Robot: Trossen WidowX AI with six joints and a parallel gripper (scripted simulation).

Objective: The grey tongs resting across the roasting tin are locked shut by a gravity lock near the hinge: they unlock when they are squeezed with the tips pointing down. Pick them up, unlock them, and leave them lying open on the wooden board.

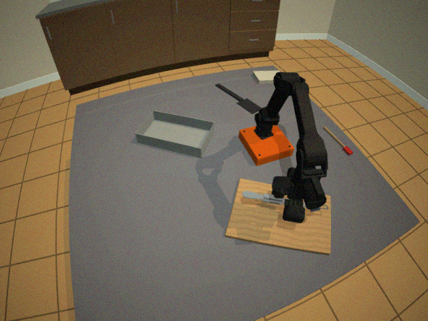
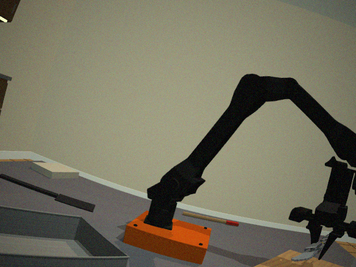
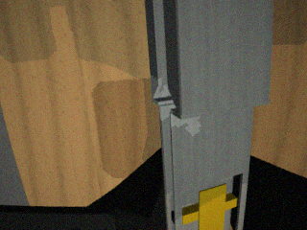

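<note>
The wooden board lies 50 mm below my gripper tip and 10 mm to the right of it. Round my gripper tip: yellow lock tab (40 mm above); black spatula (670 mm to the right, 230 mm behind, 60 mm below); grey roasting tin (550 mm to the right, 170 mm ahead, 30 mm below).
</note>
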